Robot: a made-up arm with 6 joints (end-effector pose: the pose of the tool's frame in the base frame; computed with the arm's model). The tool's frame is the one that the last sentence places.
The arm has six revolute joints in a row. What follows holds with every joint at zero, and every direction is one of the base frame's. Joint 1 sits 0.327 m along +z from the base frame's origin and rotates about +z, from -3.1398 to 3.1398 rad. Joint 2 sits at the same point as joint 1 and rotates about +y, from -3.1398 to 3.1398 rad. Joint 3 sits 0.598 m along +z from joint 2 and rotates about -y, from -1.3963 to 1.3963 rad. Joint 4 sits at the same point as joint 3 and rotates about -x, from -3.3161 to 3.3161 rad. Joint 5 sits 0.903 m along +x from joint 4 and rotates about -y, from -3.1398 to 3.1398 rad. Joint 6 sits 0.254 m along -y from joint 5 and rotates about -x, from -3.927 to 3.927 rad. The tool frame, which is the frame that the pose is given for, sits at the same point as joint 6; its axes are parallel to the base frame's.
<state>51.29 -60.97 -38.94 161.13 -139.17 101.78</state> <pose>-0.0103 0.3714 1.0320 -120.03 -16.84 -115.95</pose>
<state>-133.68 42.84 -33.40 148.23 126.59 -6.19</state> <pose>-0.3627 -0.6925 -0.0798 -1.73 -24.62 18.61</pose>
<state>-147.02 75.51 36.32 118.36 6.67 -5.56</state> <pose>-1.1256 -0.8742 0.0793 -107.64 42.10 -139.10</pose>
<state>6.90 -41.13 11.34 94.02 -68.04 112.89</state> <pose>-0.0460 0.0124 1.6479 -153.07 -19.64 -72.31</pose>
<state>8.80 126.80 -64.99 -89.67 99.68 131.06</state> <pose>-0.3488 -0.0555 0.4019 127.37 2.29 -71.79</pose>
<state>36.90 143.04 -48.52 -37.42 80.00 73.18</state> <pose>-0.2741 -0.4580 0.1813 167.64 47.01 -81.74</pose>
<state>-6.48 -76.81 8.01 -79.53 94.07 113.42</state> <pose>-0.2555 -0.0174 1.3402 61.48 3.11 -107.27</pose>
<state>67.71 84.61 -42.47 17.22 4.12 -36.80</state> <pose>0.2665 0.0106 -0.3826 -162.24 56.84 -114.52</pose>
